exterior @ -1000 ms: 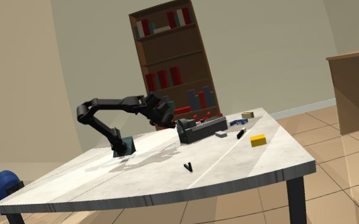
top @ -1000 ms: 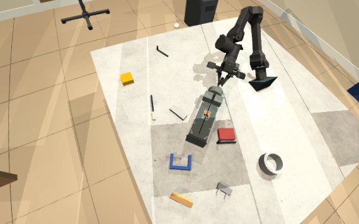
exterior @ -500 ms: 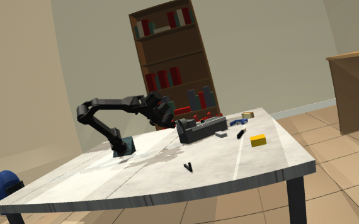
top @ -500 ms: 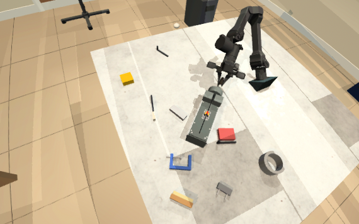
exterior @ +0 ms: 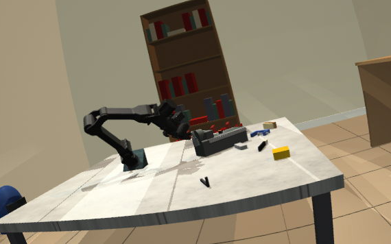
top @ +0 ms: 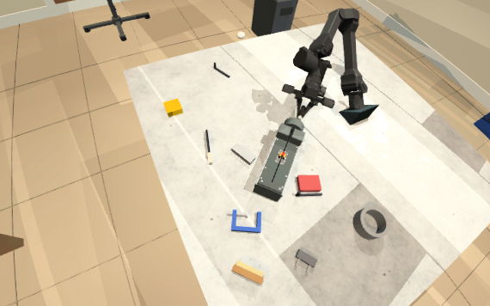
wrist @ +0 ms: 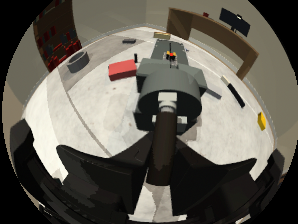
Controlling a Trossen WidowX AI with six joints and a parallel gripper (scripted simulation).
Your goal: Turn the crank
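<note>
My gripper tip is now 3 cm below the crank handle, 1 cm to the left of it and 1 cm past it. Round my gripper tip: grey block: 22 cm ahead, 8 cm below, 2 cm to the right; red pointer: 14 cm ahead, 8 cm to the left, 1 cm below; red block: 20 cm to the left, 9 cm ahead, 8 cm below.
</note>
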